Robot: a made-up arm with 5 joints. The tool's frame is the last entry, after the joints.
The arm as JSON. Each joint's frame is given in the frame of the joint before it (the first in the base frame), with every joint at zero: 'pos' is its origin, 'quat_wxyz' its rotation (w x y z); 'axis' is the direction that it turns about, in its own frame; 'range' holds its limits. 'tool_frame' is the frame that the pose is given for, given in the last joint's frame.
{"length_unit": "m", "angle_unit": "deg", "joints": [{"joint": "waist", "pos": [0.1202, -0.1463, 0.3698], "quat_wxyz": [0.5, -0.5, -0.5, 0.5], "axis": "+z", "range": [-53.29, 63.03]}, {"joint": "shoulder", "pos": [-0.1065, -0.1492, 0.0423], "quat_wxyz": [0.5, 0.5, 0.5, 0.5], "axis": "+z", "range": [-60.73, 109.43]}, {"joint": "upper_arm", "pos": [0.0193, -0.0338, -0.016], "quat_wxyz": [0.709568, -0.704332, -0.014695, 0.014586], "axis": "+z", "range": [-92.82, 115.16]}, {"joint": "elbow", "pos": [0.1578, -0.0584, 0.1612], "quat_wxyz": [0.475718, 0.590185, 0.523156, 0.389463], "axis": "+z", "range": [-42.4, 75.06]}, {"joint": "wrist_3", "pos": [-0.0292, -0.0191, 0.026], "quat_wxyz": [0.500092, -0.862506, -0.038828, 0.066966], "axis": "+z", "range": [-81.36, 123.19]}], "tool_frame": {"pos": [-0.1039, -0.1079, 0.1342], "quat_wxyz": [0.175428, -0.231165, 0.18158, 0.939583]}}
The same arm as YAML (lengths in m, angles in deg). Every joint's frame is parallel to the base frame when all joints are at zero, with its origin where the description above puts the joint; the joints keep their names.
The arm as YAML. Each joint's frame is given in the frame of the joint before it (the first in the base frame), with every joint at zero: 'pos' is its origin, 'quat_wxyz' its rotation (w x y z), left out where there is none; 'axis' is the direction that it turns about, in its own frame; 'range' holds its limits. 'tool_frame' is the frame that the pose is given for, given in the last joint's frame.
length_unit: m
angle_unit: deg
joints:
  - joint: waist
    pos: [0.1202, -0.1463, 0.3698]
    axis: [-1.0, 0.0, 0.0]
    range: [-53.29, 63.03]
  - joint: shoulder
    pos: [-0.0423, -0.1065, 0.1492]
    axis: [0.0, 1.0, 0.0]
    range: [-60.73, 109.43]
  - joint: upper_arm
    pos: [0.0338, -0.016, -0.0193]
    axis: [-0.999115, 0.0074, 0.041401]
    range: [-92.82, 115.16]
  - joint: elbow
    pos: [-0.1672, 0.0596, -0.151]
    axis: [0.205309, 0.152507, -0.966742]
    range: [-42.4, 75.06]
  - joint: wrist_3
    pos: [0.0233, 0.0327, -0.0168]
    axis: [-0.943493, 0.083899, 0.320597]
    range: [-81.36, 123.19]
tool_frame:
  pos: [-0.1471, 0.1285, -0.0479]
  quat_wxyz: [0.851051, -0.315419, -0.223794, 0.355162]

